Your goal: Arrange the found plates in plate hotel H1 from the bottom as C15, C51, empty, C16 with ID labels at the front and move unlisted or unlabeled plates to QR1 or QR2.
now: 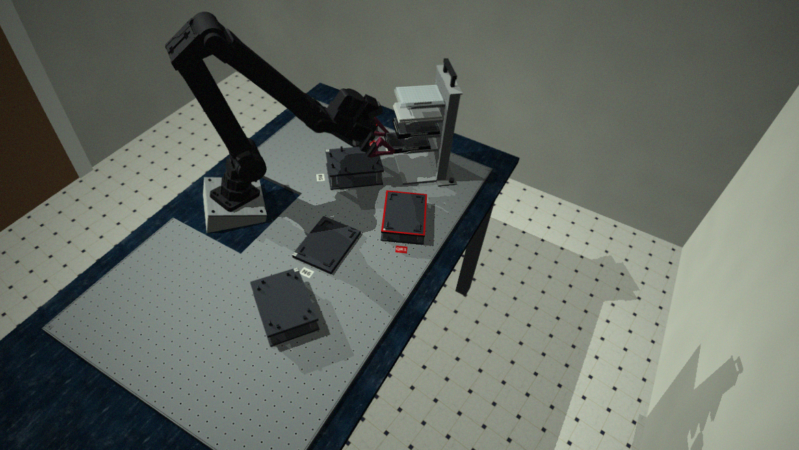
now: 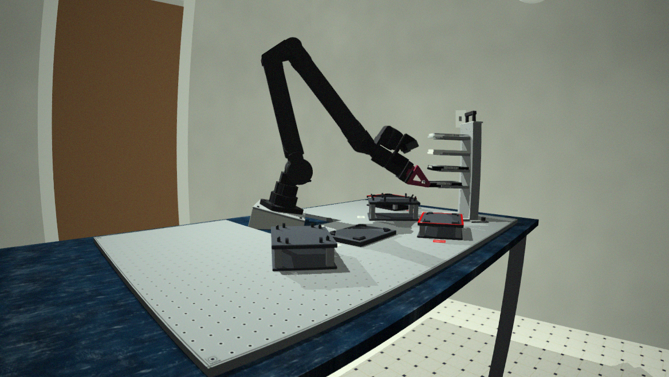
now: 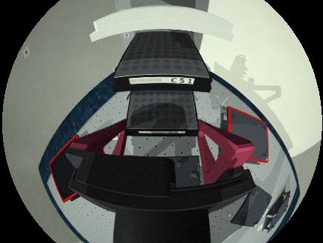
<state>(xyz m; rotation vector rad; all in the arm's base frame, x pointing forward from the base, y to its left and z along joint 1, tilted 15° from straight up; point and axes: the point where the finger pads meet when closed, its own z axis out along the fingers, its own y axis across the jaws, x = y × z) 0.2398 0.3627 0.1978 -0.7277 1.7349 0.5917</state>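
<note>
Right now the raised regrip nest RG is 8 cm to the right of my hand, 7 cm behind it and 6 cm below it. Also, from my hand: quarantine nest QR1: 17 cm ahead, 14 cm to the right, 8 cm below; then plate hotel H1: 12 cm to the left, 11 cm ahead, 4 cm above; then quarantine nest QR2: 22 cm behind, 9 cm to the left, 8 cm below.
</note>
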